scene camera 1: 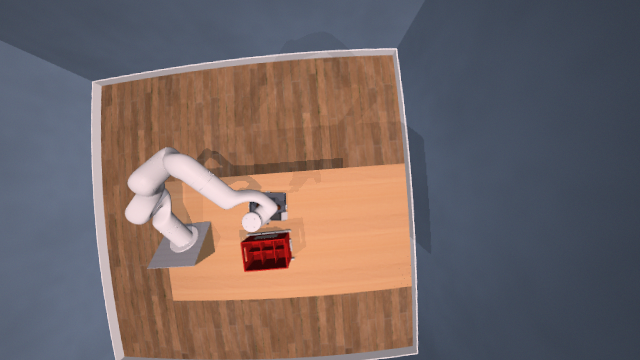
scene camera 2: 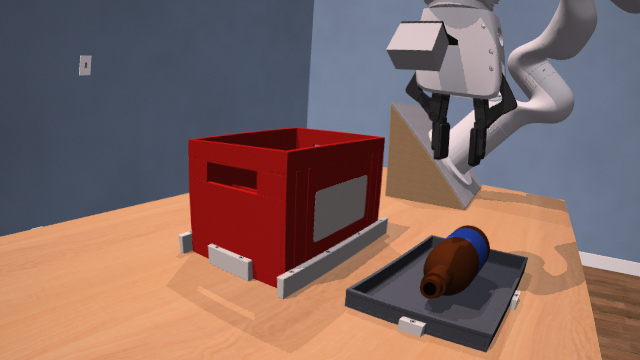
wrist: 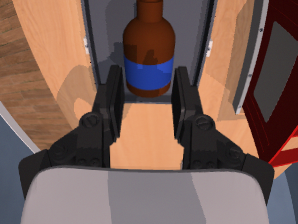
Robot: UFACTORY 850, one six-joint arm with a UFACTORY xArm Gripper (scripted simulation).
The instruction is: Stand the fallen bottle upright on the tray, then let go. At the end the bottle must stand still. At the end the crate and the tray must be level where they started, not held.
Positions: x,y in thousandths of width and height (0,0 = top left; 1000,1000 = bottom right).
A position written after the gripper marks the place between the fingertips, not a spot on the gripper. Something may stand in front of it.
Note:
In view: the gripper (scene camera 2: 715,449), a red crate (scene camera 2: 482,557) and a dark grey tray (scene camera 2: 760,832).
The gripper also shows in the wrist view (wrist: 498,364).

